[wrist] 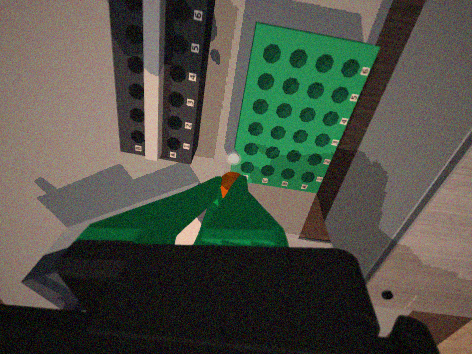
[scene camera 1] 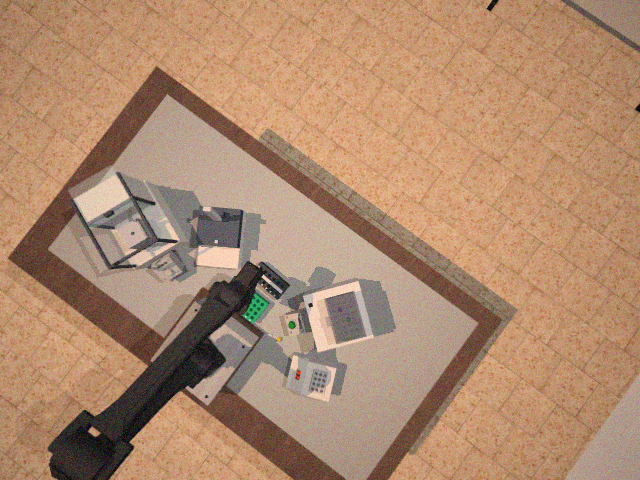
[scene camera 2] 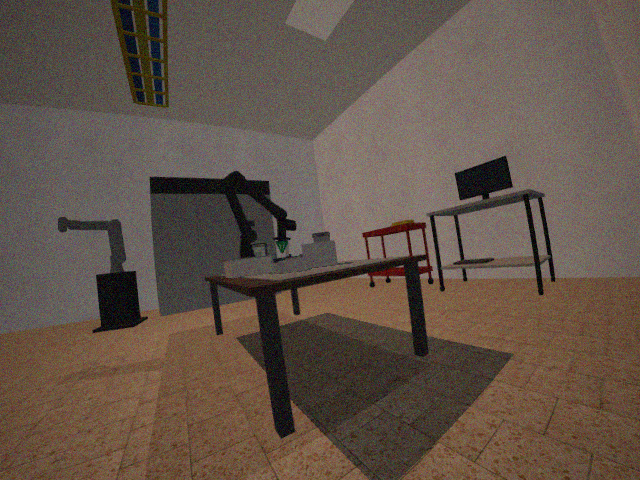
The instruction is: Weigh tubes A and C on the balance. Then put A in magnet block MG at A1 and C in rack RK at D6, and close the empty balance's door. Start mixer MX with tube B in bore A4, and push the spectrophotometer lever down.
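Places are measured from the arm's base along level axes (x ahead, y left, z up), in millimetres.
Pixels of known places: gripper, fingertip midpoint: (wrist: 232,185) (scene camera 2: 282,252); arm's base, origin of the base link: (scene camera 1: 205,354) (scene camera 2: 247,258).
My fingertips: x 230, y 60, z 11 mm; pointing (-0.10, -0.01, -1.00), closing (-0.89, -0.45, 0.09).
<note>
Ahead of a thing's pixels: the offset from my fingertips to its middle. "spot": to the spot under its first point.
My gripper (wrist: 232,185) (scene camera 2: 281,250) is shut on an orange-capped tube {dy +0, dx +1, dz -18 mm} (wrist: 229,180) with a pale round tip beyond it; its letter is not readable. It hangs above the table beside the column D, row 1 corner of the green rack (wrist: 312,44) (scene camera 1: 255,308). The rack's D6 hole looks empty. The black two-row block with a white bar {dy -15, dx +69, dz -87 mm} (wrist: 152,110) (scene camera 1: 272,283) stands left of the rack in the wrist view; its A1 hole looks empty. The glass-walled balance {spot: dy +379, dx -143, dz +36 mm} (scene camera 1: 129,234) is at the left in scene camera 1; its door state is unclear. Arm links hide the fingers there.
A dark-topped instrument {dy +207, dx +42, dz -60 mm} (scene camera 1: 219,227) stands beside the balance. A large white box (scene camera 1: 366,317), a small unit with a green button {dy -178, dx +36, dz -48 mm} (scene camera 1: 292,324) and a bored block with a red display {dy -352, dx -37, dz -76 mm} (scene camera 1: 318,381) stand right of the rack. A yellow spot {spot: dy -190, dx -41, dz -99 mm} (scene camera 1: 279,339) shows near the arm's base plate.
</note>
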